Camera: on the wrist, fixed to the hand. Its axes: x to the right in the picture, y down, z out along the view.
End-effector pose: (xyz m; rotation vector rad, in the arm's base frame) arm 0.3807 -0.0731 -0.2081 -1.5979 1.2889 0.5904
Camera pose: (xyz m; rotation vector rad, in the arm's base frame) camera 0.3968 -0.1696 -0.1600 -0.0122 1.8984 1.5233
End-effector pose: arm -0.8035 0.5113 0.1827 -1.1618 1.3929 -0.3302
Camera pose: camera -0.8754 0.4430 0.2279 0.1804 1.3789 0.8067
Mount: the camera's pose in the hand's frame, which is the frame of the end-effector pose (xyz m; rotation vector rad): 0.0098 -0.0352 -0.1027 0.2042 -0.4776 1.5065
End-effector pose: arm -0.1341 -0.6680 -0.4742 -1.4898 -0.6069 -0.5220
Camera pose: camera -0.1447 -0.7709 -0.4399 -1.4496 0.2174 1.0401
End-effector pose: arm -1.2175 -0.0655 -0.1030 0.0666 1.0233 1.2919
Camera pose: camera -1.2587 -0.1191 -0.1885 1.4526 0.5810 2.2962
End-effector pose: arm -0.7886 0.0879 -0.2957 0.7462 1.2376 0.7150
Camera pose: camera -0.8850 0.0868 -0.3466 1.9115 0.1095 1.4708
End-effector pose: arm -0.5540 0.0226 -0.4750 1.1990 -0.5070 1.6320
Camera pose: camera -0.5700 0.1219 -0.5170 -1.1095 1.4799 -2.0318
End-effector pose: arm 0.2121 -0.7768 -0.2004 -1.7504 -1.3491 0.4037
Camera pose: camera 0.2653 -0.8110 -0.1116 -2.2595 0.0535 1.7494
